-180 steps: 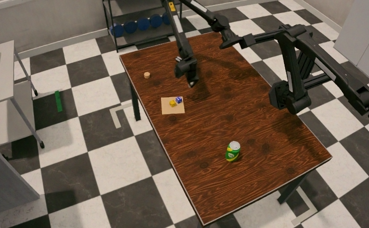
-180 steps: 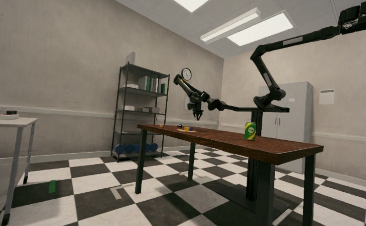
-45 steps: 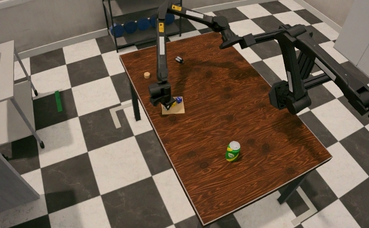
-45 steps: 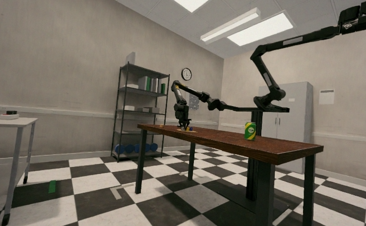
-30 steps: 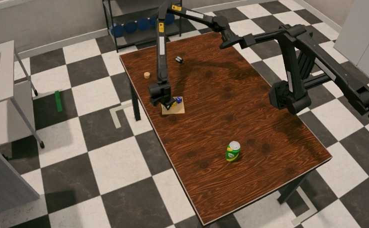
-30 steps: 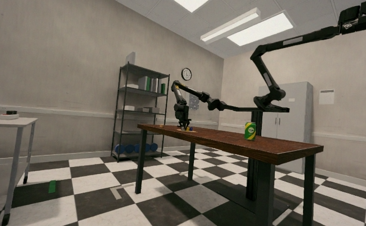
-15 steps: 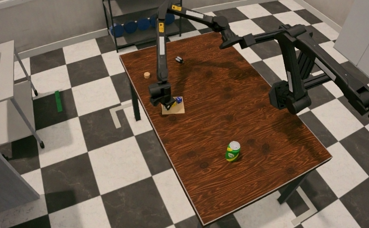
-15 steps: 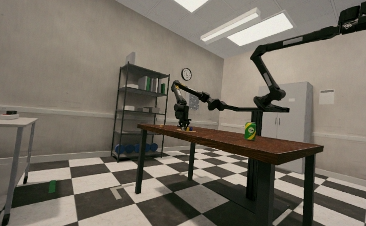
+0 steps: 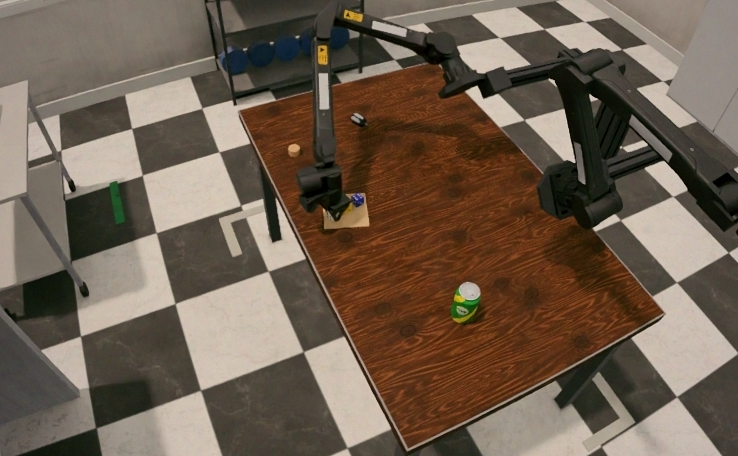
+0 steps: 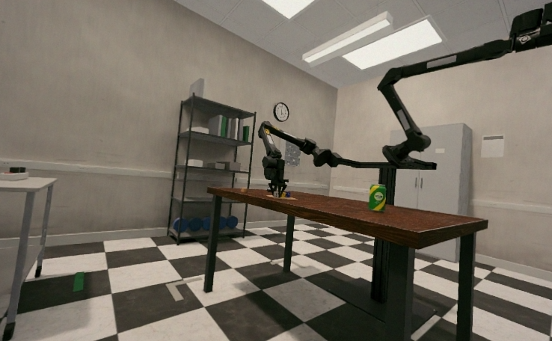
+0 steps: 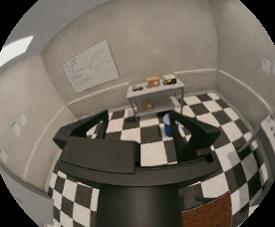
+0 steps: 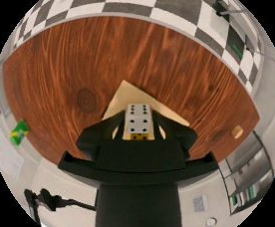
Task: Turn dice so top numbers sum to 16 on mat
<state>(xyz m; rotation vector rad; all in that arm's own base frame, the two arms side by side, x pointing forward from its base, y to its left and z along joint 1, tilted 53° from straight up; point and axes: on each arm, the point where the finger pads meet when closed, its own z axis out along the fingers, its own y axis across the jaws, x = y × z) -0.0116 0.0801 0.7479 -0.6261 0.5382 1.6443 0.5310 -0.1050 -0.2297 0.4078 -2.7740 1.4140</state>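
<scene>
Right now the white die is right at my right hand. Round my right hand: yellow die (5 cm behind, 1 cm to the right); then tan mat (5 cm behind, 1 cm to the right, 1 cm below); then blue die (10 cm behind, 2 cm to the right).
</scene>
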